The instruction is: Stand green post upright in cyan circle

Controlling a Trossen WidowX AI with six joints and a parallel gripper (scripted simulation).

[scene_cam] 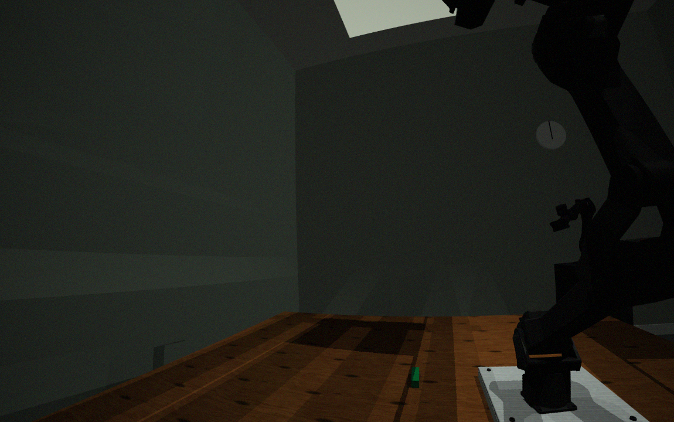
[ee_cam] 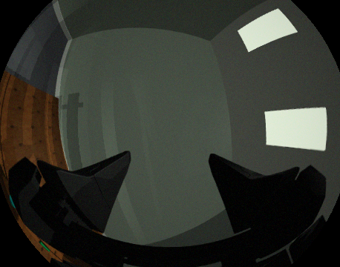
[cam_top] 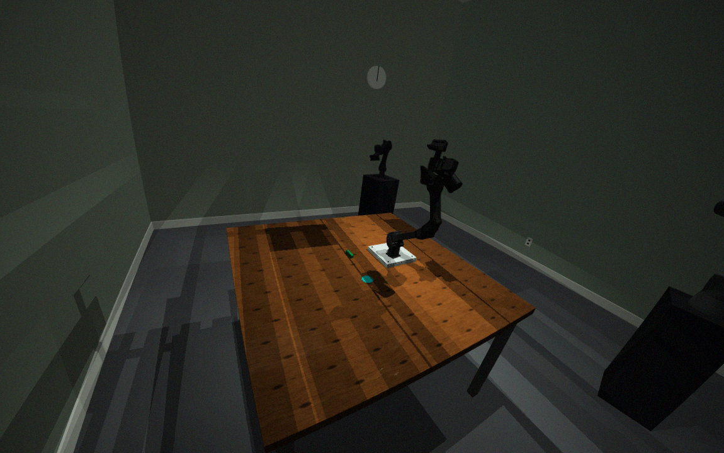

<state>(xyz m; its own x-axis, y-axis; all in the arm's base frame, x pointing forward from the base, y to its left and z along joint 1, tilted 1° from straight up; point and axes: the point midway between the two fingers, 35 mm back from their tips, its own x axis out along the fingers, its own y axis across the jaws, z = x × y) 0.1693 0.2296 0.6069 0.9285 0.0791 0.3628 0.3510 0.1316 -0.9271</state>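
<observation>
Now: the green post 38 cm to the right of my gripper tip and 64 cm below it. From my gripper tip the other things lie so: cyan circle (5 cm ahead, 14 cm to the right, 64 cm below).
</observation>
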